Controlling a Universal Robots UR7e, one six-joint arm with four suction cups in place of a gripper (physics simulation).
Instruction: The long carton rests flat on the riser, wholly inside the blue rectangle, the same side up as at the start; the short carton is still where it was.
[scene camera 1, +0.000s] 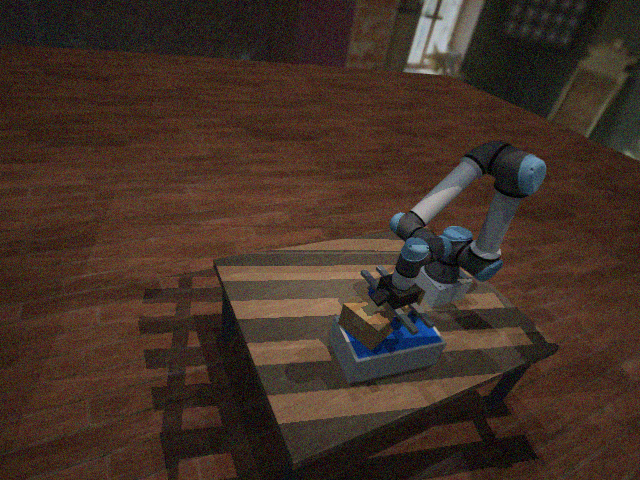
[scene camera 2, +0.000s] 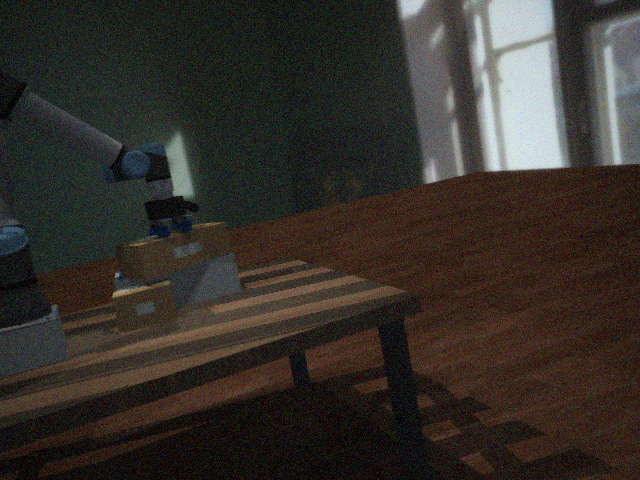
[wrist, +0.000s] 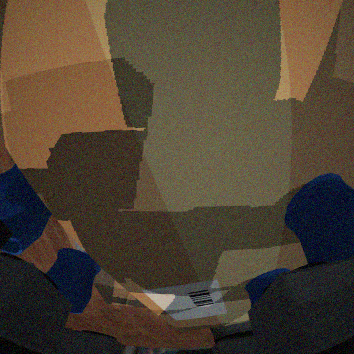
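Pixels of known places: hand at its tool point: (wrist: 166, 238); arm's base at its link origin: (scene camera 1: 440, 272) (scene camera 2: 19, 318).
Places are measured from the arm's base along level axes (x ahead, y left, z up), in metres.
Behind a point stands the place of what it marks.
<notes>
The long carton (scene camera 1: 362, 326) @[x 0.584, y 0.190, z 0.082 m] (scene camera 2: 160, 258) @[x 0.379, y 0.028, z 0.060 m] (wrist: 215, 150) @[x 0.511, y 0.151, z 0.112 m] is brown and upright. It lies skewed on the grey riser (scene camera 1: 395, 363) @[x 0.475, y 0.291, z -0.044 m] (scene camera 2: 209, 281) @[x 0.516, y 0.081, z -0.053 m], partly over the blue rectangle (scene camera 1: 418, 338) @[x 0.370, y 0.265, z 0.012 m] and partly past the riser's edge. My gripper (scene camera 1: 388, 305) @[x 0.451, y 0.167, z 0.097 m] (scene camera 2: 170, 227) (wrist: 172, 245) @[x 0.451, y 0.167, z 0.097 m] is directly above it, its blue suction cups against the carton's top, and is shut on it. I cannot tell whether the carton's underside is clear of the riser. The short carton (scene camera 2: 144, 308) @[x 0.298, y -0.022, z -0.058 m] stands on the table in front of the riser in scene camera 2; it is hidden in scene camera 1.
The striped wooden table (scene camera 1: 284, 330) @[x 0.747, y -0.023, z -0.108 m] (scene camera 2: 330, 304) @[x 0.702, y -0.354, z -0.108 m] carries the riser. The robot's grey base (scene camera 1: 439, 289) @[x 0.086, y 0.083, z -0.004 m] (scene camera 2: 31, 341) @[x 0.017, y -0.106, z -0.042 m] stands on the table near the short carton. A white barcode label (wrist: 200, 298) @[x 0.399, y 0.144, z 0.113 m] shows low in the wrist view.
</notes>
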